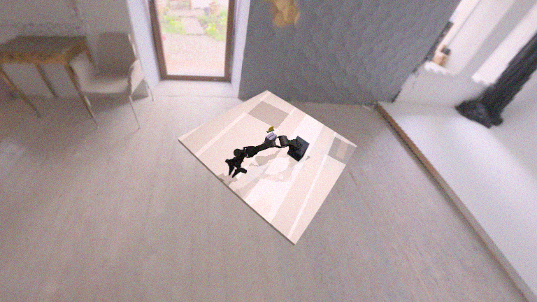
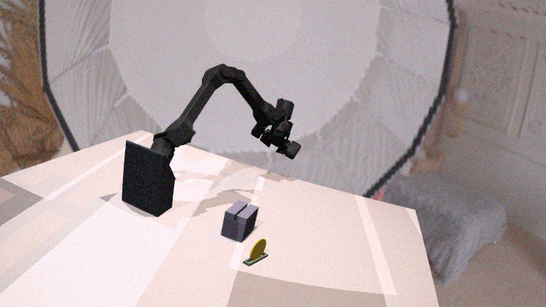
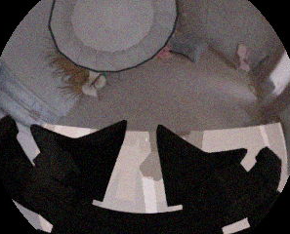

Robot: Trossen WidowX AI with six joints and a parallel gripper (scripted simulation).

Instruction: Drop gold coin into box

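Now: the gold coin 680 mm to the right of my gripper tip, 230 mm ahead of it and 70 mm below it.
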